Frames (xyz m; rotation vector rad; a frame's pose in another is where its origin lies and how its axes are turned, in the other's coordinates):
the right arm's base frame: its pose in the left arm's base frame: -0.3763 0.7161 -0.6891 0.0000 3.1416 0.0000
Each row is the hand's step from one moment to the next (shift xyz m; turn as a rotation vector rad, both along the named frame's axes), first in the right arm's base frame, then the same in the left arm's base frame.
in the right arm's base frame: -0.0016 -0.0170 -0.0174 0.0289 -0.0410 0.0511
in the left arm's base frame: 0.0016 -0.0170 0.0174 -0.0289 -0.0410 -0.0511
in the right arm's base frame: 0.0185 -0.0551 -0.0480 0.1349 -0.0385 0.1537
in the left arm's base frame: -0.0185 -0.0551 0.0480 -0.1349 -0.0385 -0.1537
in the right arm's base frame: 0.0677 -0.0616 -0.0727 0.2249 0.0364 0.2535
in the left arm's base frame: -0.0677 -0.0616 0.0727 -0.2249 0.0364 -0.2535
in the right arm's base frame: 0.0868 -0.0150 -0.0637 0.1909 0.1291 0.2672
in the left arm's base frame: -0.0868 -0.0150 0.0637 -0.1909 0.1291 -0.2672
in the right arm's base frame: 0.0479 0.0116 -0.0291 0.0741 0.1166 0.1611
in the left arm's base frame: -0.0479 0.0116 0.0291 -0.0741 0.1166 -0.1611
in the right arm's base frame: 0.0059 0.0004 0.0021 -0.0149 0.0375 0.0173
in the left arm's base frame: -0.0059 0.0004 -0.0021 0.0149 0.0375 -0.0173
